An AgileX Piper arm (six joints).
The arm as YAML. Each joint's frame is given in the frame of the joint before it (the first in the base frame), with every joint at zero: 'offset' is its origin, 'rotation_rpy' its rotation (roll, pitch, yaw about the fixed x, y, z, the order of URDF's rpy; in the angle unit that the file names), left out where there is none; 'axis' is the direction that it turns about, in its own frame. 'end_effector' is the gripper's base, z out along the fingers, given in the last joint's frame.
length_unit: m
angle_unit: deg
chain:
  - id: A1
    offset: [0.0, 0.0, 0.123]
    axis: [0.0, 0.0, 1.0]
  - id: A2
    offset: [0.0, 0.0, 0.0]
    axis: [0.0, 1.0, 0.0]
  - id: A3
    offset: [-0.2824, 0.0, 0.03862]
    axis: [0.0, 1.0, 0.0]
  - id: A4
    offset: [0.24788, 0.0, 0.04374]
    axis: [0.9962, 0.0, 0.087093]
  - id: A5
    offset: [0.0, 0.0, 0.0]
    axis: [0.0, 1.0, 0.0]
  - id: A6
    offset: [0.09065, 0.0, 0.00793]
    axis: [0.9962, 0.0, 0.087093]
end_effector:
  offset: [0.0, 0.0, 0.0]
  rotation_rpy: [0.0, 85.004, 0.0]
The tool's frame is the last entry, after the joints.
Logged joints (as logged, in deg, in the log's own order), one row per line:
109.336 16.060 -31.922 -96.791 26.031 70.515
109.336 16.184 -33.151 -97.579 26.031 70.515
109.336 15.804 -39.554 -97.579 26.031 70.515
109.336 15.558 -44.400 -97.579 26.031 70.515
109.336 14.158 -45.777 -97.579 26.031 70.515
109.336 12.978 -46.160 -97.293 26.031 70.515
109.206 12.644 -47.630 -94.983 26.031 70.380
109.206 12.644 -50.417 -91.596 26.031 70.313
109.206 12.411 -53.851 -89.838 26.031 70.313
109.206 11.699 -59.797 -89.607 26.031 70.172
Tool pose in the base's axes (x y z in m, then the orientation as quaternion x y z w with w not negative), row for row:
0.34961 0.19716 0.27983 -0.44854 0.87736 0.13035 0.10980
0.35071 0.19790 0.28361 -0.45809 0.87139 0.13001 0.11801
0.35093 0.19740 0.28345 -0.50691 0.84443 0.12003 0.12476
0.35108 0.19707 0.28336 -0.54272 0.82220 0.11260 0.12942
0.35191 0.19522 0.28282 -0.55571 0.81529 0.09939 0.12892
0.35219 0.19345 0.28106 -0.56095 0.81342 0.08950 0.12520
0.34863 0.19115 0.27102 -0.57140 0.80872 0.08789 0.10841
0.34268 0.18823 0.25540 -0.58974 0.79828 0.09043 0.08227
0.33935 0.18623 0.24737 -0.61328 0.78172 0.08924 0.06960
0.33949 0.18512 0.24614 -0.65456 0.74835 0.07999 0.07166
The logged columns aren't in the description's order. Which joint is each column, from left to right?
Columns, left to right: A2, A4, A6, A3, A1, A5.
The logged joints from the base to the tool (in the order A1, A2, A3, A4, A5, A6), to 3 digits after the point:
26.031 109.336 -96.791 16.060 70.515 -31.922
26.031 109.336 -97.579 16.184 70.515 -33.151
26.031 109.336 -97.579 15.804 70.515 -39.554
26.031 109.336 -97.579 15.558 70.515 -44.400
26.031 109.336 -97.579 14.158 70.515 -45.777
26.031 109.336 -97.293 12.978 70.515 -46.160
26.031 109.206 -94.983 12.644 70.380 -47.630
26.031 109.206 -91.596 12.644 70.313 -50.417
26.031 109.206 -89.838 12.411 70.313 -53.851
26.031 109.206 -89.607 11.699 70.172 -59.797

